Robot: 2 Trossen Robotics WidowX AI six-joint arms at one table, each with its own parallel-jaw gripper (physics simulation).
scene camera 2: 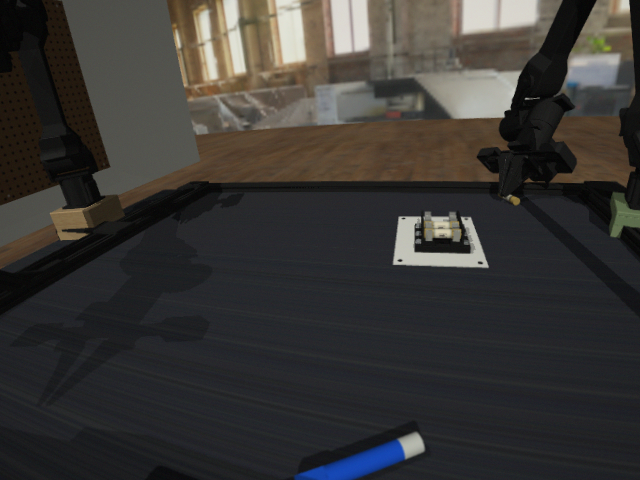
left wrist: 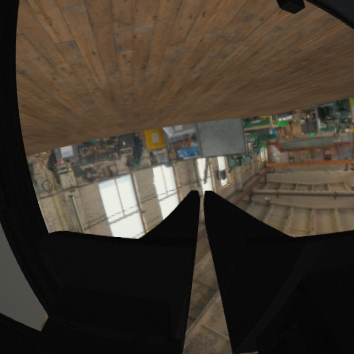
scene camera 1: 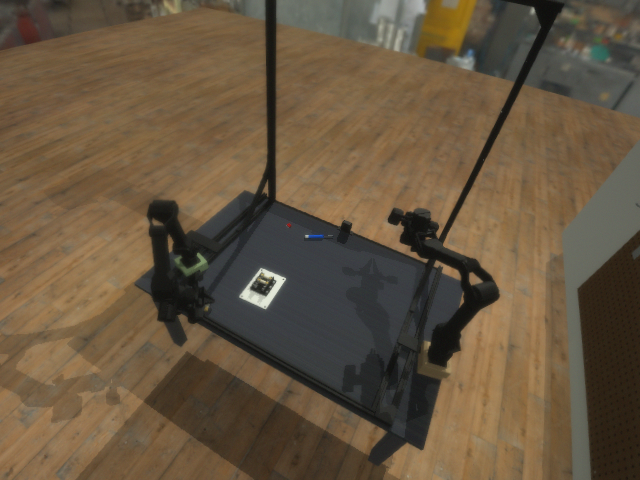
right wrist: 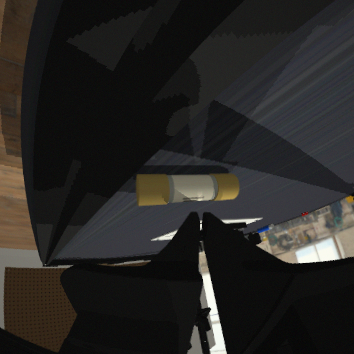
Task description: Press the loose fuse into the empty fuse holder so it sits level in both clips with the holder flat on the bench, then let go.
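Frame: origin at the left arm's base, x ahead, y left, z up, level; centimetres.
Where they show: left gripper, between the fingertips: (left wrist: pixel 200 197) (scene camera 1: pixel 410 212) (right wrist: pixel 210 307); right gripper, between the fingertips: (scene camera 2: pixel 502 195) (scene camera 1: pixel 214 301) (right wrist: pixel 198 218); left arm's base, origin of its link: (scene camera 2: pixel 84 203) (scene camera 1: pixel 437 356); right arm's base, origin of its link: (scene camera 1: pixel 190 260).
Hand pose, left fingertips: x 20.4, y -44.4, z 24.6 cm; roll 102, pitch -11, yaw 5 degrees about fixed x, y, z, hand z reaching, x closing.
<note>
Things, the pixels of their centre, and the offset from my left fingertips.
- loose fuse, middle of its body: (right wrist: pixel 188 187) (scene camera 2: pixel 508 197) (scene camera 1: pixel 207 305) dy +48.3, dx +66.8, dz -30.1 cm
- black fuse holder, middle of its body: (scene camera 2: pixel 437 228) (right wrist: pixel 212 238) (scene camera 1: pixel 263 285) dy +32.9, dx +50.0, dz -29.1 cm
- blue pen-like tool, middle of its body: (scene camera 2: pixel 323 478) (scene camera 1: pixel 319 236) dy -4.0, dx +36.0, dz -30.1 cm
- small red object, middle of its body: (scene camera 1: pixel 288 225) dy -6.1, dx +52.8, dz -30.6 cm
The loose fuse (scene camera 1: pixel 206 308) (scene camera 2: pixel 511 199) (right wrist: pixel 187 188), white with gold caps, lies at the table edge nearest the right arm. The black fuse holder (scene camera 1: pixel 262 286) (scene camera 2: pixel 442 248) sits on a white plate (scene camera 1: pixel 276 290) (scene camera 2: pixel 405 253) (right wrist: pixel 172 233). In scene camera 2, two fuses sit in its front and middle clips; the rear clips hold no visible fuse. My right gripper (scene camera 2: pixel 507 191) (right wrist: pixel 198 218) is shut and empty, its tips close to the fuse, which lies outside the fingers. My left gripper (left wrist: pixel 200 197) is shut and empty, raised over the far right of scene camera 1.
A blue pen-like tool (scene camera 1: pixel 315 236) (scene camera 2: pixel 367 459) lies toward the back of the table in scene camera 1, with a small red object (scene camera 1: pixel 288 225) left of it and a black block (scene camera 1: pixel 345 226) right of it. Dark frame posts (scene camera 1: pixel 271 103) rise from the table.
</note>
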